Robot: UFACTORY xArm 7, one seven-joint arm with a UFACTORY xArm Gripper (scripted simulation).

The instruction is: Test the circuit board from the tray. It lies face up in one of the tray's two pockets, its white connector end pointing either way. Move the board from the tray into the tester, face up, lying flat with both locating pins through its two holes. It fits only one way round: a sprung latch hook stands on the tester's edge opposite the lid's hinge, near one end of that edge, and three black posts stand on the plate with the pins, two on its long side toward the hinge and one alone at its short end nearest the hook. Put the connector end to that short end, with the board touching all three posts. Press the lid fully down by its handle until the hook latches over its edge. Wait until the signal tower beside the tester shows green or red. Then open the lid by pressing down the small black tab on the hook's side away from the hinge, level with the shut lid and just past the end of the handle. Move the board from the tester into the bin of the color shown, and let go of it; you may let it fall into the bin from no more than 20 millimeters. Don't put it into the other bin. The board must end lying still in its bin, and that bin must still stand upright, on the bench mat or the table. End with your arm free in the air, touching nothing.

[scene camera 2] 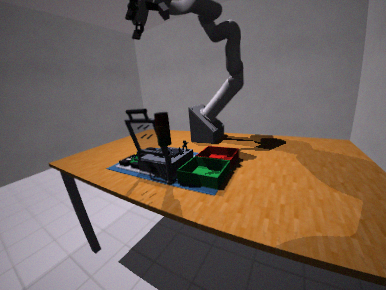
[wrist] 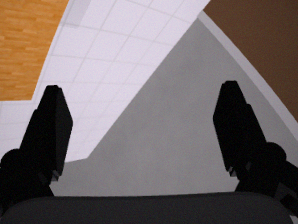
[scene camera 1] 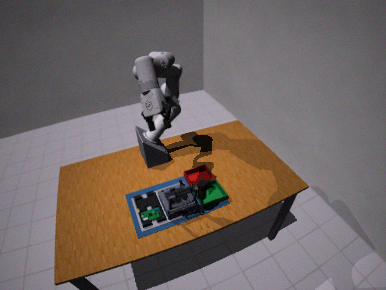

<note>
In view: the gripper (scene camera 1: 160,129), a green bin (scene camera 2: 207,172) and a tester lid (scene camera 2: 143,131).
The gripper is seen too in the wrist view (wrist: 142,101). The wrist view misses the green bin: it is out of frame.
</note>
